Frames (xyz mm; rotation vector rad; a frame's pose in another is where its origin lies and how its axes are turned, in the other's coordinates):
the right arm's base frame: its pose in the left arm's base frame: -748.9 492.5 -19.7 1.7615 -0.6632 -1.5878
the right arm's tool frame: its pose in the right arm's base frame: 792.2 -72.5 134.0 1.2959 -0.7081 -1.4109
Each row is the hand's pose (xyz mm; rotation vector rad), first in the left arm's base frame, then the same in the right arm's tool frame.
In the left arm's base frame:
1: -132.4 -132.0 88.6 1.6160 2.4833 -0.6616
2: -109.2 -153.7 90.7 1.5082 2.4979 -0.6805
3: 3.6 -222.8 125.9 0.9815 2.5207 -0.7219
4: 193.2 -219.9 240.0 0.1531 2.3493 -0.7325
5: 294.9 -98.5 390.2 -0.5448 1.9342 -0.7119
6: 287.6 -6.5 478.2 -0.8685 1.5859 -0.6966
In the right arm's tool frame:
1: -384.1 -863.5 9.6 -2.3819 -0.8394 -0.9112
2: -391.2 -881.3 -15.8 -2.4167 -0.9268 -0.8830
3: -425.0 -984.7 -98.9 -2.5685 -1.3691 -0.7387
4: -458.7 -1202.6 -117.2 2.1865 1.7524 0.2718
5: -479.9 -1378.8 9.9 1.5565 1.7725 -0.2519
6: -499.6 -1426.5 126.5 1.1977 1.6859 -0.5670

